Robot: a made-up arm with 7 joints.
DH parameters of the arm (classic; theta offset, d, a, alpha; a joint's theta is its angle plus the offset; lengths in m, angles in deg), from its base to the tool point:
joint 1: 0 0.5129 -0.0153 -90
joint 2: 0 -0.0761 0.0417 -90
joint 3: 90 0.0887 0.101 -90
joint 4: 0 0.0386 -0.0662 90
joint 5: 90 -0.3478 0.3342 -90
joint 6: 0 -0.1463 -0.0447 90
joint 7: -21.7 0 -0.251 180
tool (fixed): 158.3 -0.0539 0 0
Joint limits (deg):
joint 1: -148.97..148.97
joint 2: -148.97..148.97
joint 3: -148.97..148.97
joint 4: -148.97..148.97
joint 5: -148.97..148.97
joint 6: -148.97..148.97
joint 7: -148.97..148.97
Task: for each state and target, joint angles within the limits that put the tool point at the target. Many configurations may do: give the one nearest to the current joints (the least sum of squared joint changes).
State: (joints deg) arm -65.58 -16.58 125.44 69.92 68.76 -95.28 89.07
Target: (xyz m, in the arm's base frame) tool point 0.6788 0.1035 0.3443
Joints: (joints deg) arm -24.54 -12.23 96.42 84.12 68.66 -111.93 82.56
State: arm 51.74 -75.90 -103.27 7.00 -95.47 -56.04 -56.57
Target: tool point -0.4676 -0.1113 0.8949
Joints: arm 26.80 -95.04 -118.77 -12.17 -102.05 -87.74 -25.12
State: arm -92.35 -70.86 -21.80 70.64 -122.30 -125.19 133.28
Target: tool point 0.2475 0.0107 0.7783
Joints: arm -88.16 -73.79 -33.19 69.81 -106.65 -124.47 148.97
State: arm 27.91 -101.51 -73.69 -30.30 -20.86 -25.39 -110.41
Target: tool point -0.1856 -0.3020 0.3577
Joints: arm 15.24 -90.14 -57.49 -4.09 9.26 -13.77 -56.04
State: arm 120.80 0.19 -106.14 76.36 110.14 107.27 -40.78
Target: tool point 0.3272 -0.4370 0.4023
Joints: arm 119.40 34.64 -112.84 59.48 105.69 128.85 -41.58
